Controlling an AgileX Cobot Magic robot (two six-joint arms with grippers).
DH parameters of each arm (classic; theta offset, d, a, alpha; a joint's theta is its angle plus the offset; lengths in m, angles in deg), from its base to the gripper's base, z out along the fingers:
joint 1: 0 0.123 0 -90
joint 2: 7.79 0 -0.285 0
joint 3: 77.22 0 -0.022 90
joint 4: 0 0.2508 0 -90
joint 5: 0 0 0.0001 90
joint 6: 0 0.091 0 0
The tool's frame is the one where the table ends.
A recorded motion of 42 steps. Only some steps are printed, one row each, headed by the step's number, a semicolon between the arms.
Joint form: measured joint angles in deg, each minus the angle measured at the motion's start. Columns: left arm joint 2, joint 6, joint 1, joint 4, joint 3, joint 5; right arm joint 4, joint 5, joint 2, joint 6, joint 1, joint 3.
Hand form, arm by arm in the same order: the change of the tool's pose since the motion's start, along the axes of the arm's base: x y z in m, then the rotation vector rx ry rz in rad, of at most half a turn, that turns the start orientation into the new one. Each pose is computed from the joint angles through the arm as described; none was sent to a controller.
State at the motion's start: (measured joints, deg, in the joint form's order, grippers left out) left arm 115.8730 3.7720 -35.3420 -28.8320 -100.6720 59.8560; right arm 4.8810 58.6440 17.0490 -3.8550 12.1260 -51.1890
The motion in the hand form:
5: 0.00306 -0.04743 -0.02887 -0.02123 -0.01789 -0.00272; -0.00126 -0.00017 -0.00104 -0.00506 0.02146 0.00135
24: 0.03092 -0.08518 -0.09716 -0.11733 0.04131 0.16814; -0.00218 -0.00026 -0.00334 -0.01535 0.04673 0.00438
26: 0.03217 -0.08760 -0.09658 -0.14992 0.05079 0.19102; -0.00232 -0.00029 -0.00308 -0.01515 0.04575 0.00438
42: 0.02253 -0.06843 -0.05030 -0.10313 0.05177 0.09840; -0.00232 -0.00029 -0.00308 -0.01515 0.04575 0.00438
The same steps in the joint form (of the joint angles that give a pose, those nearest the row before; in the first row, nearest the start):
5: 7.67 -2.85 -4.75 0.33 -6.10 -4.87; 0.00 1.48 0.04 0.06 0.00 -0.25
24: 20.51 -8.00 -5.92 -5.44 -12.95 -15.42; 0.00 3.04 0.04 -0.14 0.00 -0.25
26: 20.74 -8.06 -5.92 -7.44 -13.12 -16.62; 0.00 3.04 0.04 -0.14 0.00 -0.31
42: 14.71 -7.29 -4.69 -4.32 -12.96 -7.16; 0.00 3.04 0.04 -0.14 0.00 -0.31

